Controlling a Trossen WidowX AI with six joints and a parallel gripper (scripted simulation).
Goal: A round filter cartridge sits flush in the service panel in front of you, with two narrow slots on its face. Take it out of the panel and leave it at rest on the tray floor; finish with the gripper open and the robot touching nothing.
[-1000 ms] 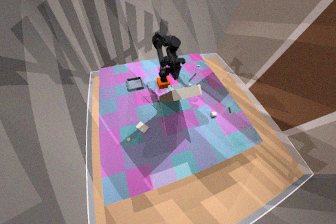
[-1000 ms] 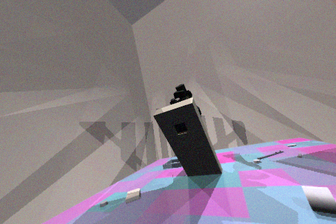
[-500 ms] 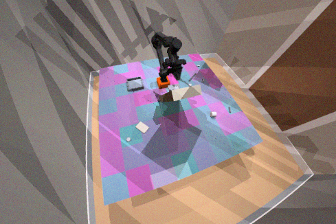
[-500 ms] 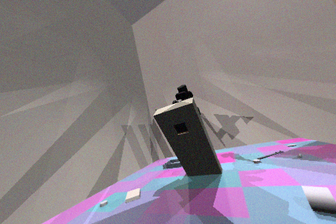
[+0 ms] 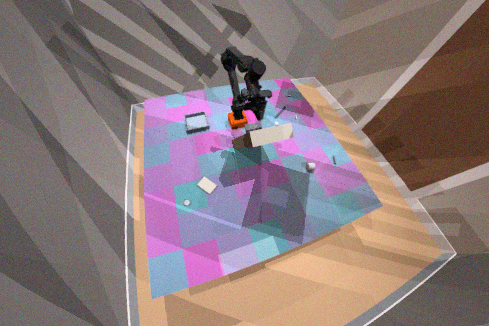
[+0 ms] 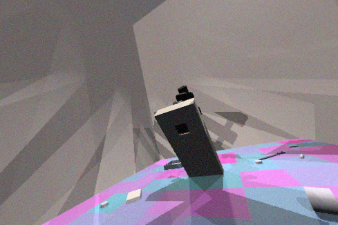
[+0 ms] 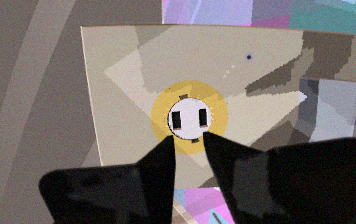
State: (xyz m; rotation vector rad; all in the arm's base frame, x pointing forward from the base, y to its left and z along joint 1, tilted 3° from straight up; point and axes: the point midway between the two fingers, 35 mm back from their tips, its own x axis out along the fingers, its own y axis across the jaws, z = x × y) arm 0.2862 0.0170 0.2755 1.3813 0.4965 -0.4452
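The round filter cartridge lies 50 mm ahead of my gripper tip and 40 mm below it. Round my gripper tip: flat white block: 310 mm below, 300 mm to the right, 110 mm ahead; grey framed dish: 370 mm behind, 310 mm below, 290 mm to the right.
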